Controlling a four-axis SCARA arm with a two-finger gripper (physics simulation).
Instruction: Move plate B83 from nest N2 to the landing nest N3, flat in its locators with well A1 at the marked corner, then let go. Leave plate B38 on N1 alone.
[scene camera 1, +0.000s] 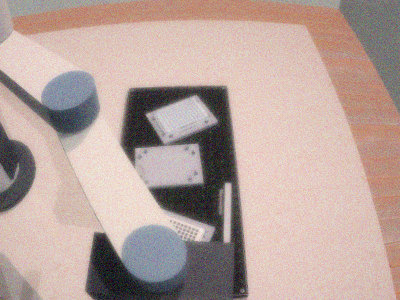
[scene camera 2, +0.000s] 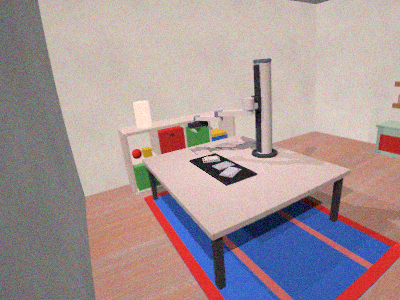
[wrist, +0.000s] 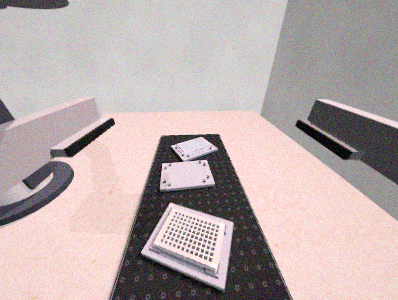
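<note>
A plate with a white grid of coarse wells (wrist: 192, 237) (scene camera 1: 186, 230) sits on the nest nearest the wrist camera; the arm partly covers it in scene camera 1. A plate with finer wells (scene camera 1: 182, 117) (wrist: 195, 146) sits on the nest at the far end. The labels are unreadable, so I cannot tell which is B83 or B38. The bare middle nest (scene camera 1: 170, 165) (wrist: 187, 176) (scene camera 2: 223, 165) has small corner locators and holds no plate; it fits landing nest N3. My gripper (wrist: 206, 111) is open and empty, raised above the board, its fingers wide apart.
The black perforated board (scene camera 1: 217, 160) (wrist: 235, 200) (scene camera 2: 245, 174) carries all three nests. It lies on the pale table (scene camera 1: 280, 150) (scene camera 2: 215, 210). The arm's column (scene camera 2: 266, 107) stands on a round dark base (scene camera 2: 264, 153) (wrist: 62, 175). A shelf with coloured boxes is behind the table.
</note>
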